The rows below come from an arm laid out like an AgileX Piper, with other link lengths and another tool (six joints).
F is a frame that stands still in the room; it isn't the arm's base.
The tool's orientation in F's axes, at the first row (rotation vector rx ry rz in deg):
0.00, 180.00, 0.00
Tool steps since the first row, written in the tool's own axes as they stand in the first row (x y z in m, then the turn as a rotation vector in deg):
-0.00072, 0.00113, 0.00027, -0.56, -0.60, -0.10
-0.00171, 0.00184, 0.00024, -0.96, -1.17, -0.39
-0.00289, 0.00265, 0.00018, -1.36, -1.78, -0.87
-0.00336, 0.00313, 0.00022, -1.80, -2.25, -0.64
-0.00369, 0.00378, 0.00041, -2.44, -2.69, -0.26
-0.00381, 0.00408, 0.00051, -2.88, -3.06, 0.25
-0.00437, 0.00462, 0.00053, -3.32, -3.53, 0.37
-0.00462, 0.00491, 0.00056, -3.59, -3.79, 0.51
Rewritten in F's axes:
0.00072, 0.00113, -0.00027, 0.56, -0.60, 0.10
0.00171, 0.00184, -0.00024, 0.96, -1.17, 0.39
0.00289, 0.00265, -0.00018, 1.36, -1.78, 0.87
0.00336, 0.00313, -0.00022, 1.80, -2.25, 0.64
0.00369, 0.00378, -0.00041, 2.44, -2.69, 0.26
0.00381, 0.00408, -0.00051, 2.88, -3.06, -0.25
0.00437, 0.00462, -0.00053, 3.32, -3.53, -0.37
0.00462, 0.00491, -0.00056, 3.59, -3.79, -0.51

